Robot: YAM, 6 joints.
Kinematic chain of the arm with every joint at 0, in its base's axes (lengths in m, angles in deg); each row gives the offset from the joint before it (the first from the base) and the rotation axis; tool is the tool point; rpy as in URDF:
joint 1: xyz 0 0 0.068 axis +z
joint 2: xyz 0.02 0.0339 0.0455 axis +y
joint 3: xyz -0.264 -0.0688 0 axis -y
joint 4: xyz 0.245 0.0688 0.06 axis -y
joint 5: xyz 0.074 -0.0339 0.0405 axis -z
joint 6: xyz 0.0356 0 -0.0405 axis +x
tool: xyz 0 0 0 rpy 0 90 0
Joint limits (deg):
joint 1: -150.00..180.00
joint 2: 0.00..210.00
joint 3: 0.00..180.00
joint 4: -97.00..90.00
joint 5: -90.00..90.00
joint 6: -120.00..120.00
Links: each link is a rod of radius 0.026 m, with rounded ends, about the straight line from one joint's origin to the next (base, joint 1, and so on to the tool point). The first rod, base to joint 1, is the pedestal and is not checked.
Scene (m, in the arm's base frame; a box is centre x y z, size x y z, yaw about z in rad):
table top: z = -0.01
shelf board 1: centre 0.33 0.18 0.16 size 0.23 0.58 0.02 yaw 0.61
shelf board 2: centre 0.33 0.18 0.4 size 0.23 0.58 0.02 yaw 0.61
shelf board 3: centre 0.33 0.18 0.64 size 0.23 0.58 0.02 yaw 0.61
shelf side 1: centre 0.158 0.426 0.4 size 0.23 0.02 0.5 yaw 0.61
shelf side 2: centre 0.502 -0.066 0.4 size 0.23 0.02 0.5 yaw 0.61
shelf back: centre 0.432 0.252 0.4 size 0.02 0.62 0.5 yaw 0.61
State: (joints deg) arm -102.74 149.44 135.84 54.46 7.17 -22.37
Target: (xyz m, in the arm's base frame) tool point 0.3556 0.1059 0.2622
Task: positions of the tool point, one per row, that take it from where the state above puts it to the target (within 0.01 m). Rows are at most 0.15 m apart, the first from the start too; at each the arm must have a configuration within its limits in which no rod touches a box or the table.
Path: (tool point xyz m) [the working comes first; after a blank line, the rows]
Joints at the target: 16.01 96.86 50.47 58.31 -5.97 -22.37
Straight joint move there: touches shelf side 2.

1: -0.0016 -0.5546 0.3412
2: 0.1152 -0.5055 0.3559
3: 0.2072 -0.4276 0.3629
4: 0.2676 -0.3319 0.3613
5: 0.2942 -0.2304 0.3505
6: 0.2893 -0.1347 0.3303
7: 0.2589 -0.0542 0.3006
8: 0.2117 0.0053 0.2622
9: 0.2612 0.0297 0.2733
10: 0.3103 0.0633 0.2734
11: 0.3556 0.1059 0.2622

